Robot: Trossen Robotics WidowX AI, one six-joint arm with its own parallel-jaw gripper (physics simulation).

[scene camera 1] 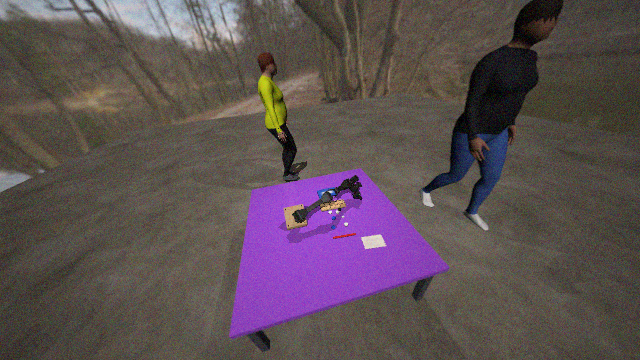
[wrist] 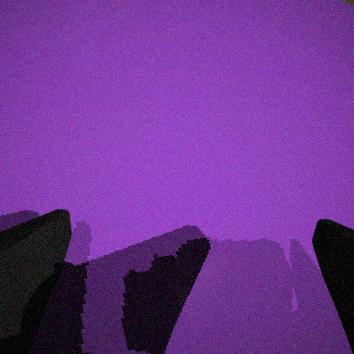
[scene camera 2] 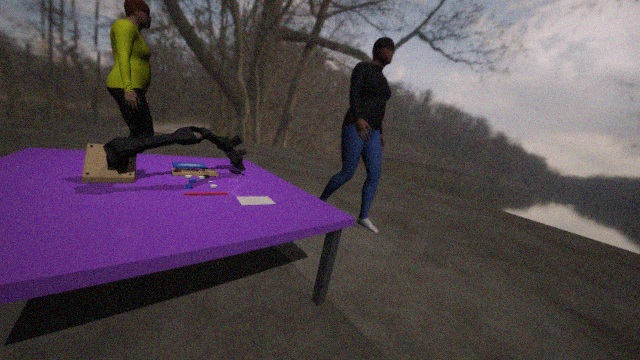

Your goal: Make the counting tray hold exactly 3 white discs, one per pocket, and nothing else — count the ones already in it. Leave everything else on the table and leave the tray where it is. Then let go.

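My gripper [scene camera 1: 358, 196] [scene camera 2: 242, 169] [wrist: 196, 229] is open and empty, low over the purple table beyond the trays; its fingers stand wide apart in the wrist view. A tan wooden tray with pockets [scene camera 1: 327, 209] [scene camera 2: 195, 174], apparently the counting tray, lies partly under the arm; its pocket contents are too small to make out. Small white discs lie on the table in front of it, including one [scene camera 1: 346, 224] [scene camera 2: 213, 186] nearer the red stick and one [scene camera 1: 330, 212] [scene camera 2: 188, 176] close to the tray. Discs and tray do not show in the wrist view.
A blue tray [scene camera 1: 320, 192] [scene camera 2: 189, 165] lies behind the wooden one. Blue pieces [scene camera 1: 333, 227] [scene camera 2: 189, 186] lie among the white discs. A red stick [scene camera 1: 344, 236] [scene camera 2: 206, 194] and a white sheet [scene camera 1: 374, 242] [scene camera 2: 256, 200] lie farther forward. Two people stand beyond the table.
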